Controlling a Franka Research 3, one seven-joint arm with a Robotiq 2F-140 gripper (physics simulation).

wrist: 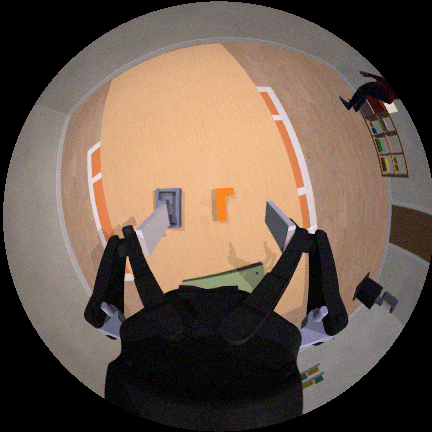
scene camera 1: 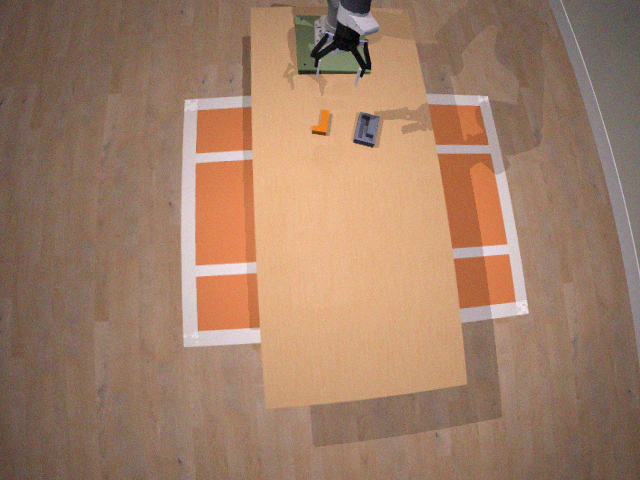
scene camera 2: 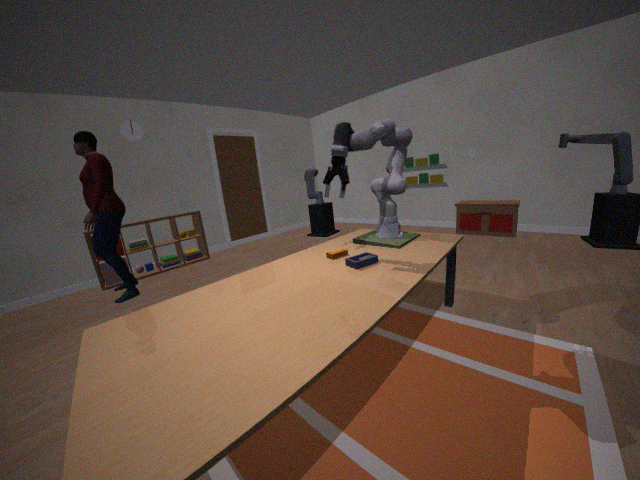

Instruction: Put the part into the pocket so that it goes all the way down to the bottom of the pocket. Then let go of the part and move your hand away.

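Note:
The orange L-shaped part [scene camera 1: 323, 122] [scene camera 2: 337, 254] [wrist: 222, 204] lies flat on the table, apart from the pocket block. The grey-blue block with the L-shaped pocket [scene camera 1: 359, 135] [scene camera 2: 361, 260] [wrist: 178, 195] stands on the table beside the part, to its right in the first scene view and to its left in the wrist view. Its pocket is empty. My gripper [scene camera 1: 337, 77] [scene camera 2: 334, 195] [wrist: 215, 212] is open wide and empty. It hangs high above the table, near the robot's base side of the part. In the wrist view my left finger covers a corner of the block.
The wooden table [scene camera 1: 356, 258] [scene camera 2: 206, 351] [wrist: 185, 125] bears the green base plate [scene camera 1: 305, 46] [scene camera 2: 364, 240] [wrist: 225, 281] of the arm at its far end. A person [scene camera 2: 100, 201] stands on the floor beside a low shelf unit [scene camera 2: 204, 235], away from the table.

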